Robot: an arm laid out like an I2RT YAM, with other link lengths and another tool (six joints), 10 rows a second.
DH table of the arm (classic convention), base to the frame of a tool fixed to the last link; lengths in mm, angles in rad. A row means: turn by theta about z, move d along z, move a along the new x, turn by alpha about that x. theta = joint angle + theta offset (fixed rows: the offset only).
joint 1: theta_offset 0  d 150.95  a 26  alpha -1.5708
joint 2: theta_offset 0  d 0  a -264  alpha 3.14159
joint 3: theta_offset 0.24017  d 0  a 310.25  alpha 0
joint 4: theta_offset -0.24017  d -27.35  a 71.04  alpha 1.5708
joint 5: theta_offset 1.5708  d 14.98  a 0  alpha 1.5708
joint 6: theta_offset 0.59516  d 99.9  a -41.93  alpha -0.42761
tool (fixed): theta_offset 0  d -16  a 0  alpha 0
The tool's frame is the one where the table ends.
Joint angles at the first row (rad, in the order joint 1, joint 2, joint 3, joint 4, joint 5, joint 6):
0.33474 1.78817 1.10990 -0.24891 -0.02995 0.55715
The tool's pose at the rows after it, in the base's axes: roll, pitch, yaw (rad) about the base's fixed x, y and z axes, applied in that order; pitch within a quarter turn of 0, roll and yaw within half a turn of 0; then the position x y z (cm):
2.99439 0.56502 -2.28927 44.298 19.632 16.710
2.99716 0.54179 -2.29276 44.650 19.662 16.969
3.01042 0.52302 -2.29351 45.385 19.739 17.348
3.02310 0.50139 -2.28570 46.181 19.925 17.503
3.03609 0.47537 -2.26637 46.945 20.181 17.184
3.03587 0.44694 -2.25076 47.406 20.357 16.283
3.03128 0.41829 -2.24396 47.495 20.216 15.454
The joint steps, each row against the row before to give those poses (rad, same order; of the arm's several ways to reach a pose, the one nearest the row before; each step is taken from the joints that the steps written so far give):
-0.00038 0.02099 0.03129 -0.03013 0.01564 -0.01298
0.00039 0.01181 0.03165 -0.03892 0.01413 -0.00342
-0.00039 0.02174 0.04499 -0.03393 0.01982 -0.00497
0.00001 0.02978 0.04851 -0.03171 0.01603 -0.01258
0.00000 0.03736 0.04383 -0.02210 0.01221 -0.02365
-0.00077 0.03661 0.02631 -0.01297 0.00381 -0.02175
-0.00381 0.02022 0.00803 -0.01337 0.00381 -0.01678

